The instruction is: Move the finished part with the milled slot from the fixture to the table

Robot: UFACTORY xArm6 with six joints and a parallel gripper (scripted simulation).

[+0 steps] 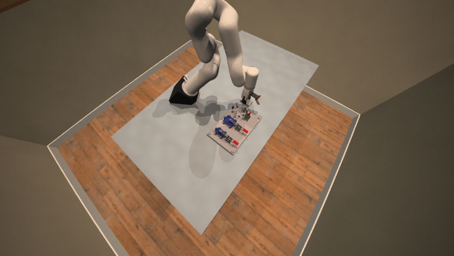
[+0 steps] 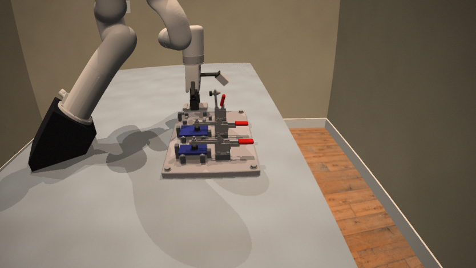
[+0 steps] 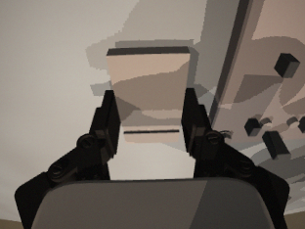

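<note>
Now: the finished part 20 mm below my hand and 10 mm behind it. Also, from my hand: fixture plate (210 mm to the right, 120 mm ahead, 20 mm below).
</note>
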